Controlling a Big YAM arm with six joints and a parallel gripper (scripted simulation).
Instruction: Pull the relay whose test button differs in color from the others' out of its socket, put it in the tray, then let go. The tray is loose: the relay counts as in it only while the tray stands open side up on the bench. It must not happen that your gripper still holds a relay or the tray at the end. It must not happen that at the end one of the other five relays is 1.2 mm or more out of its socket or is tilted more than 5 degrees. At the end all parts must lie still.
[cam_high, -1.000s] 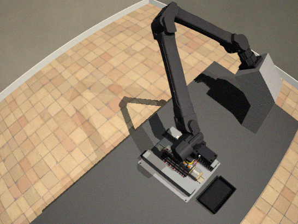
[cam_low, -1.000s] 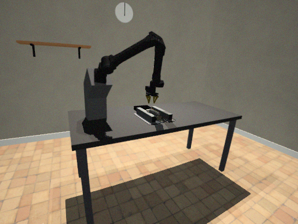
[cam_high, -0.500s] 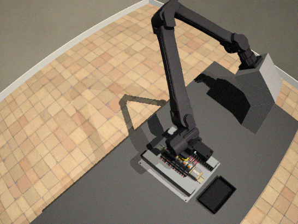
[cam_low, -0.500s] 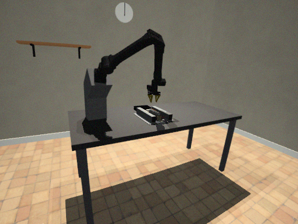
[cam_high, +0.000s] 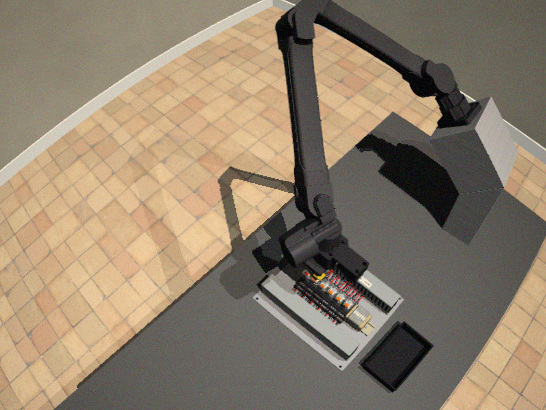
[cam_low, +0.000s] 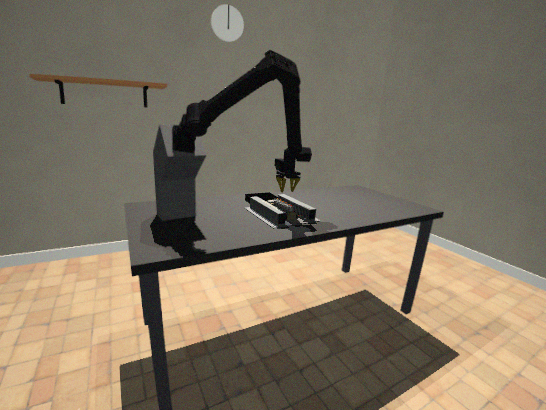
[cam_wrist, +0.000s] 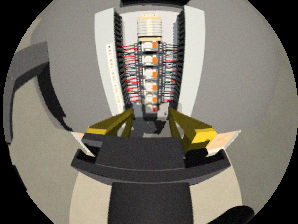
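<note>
Right now my hand is 90 mm above the relay and 40 mm to the left of it. From my hand the other things lie so: black tray (300 mm to the left, 120 mm below, 10 mm ahead).
</note>
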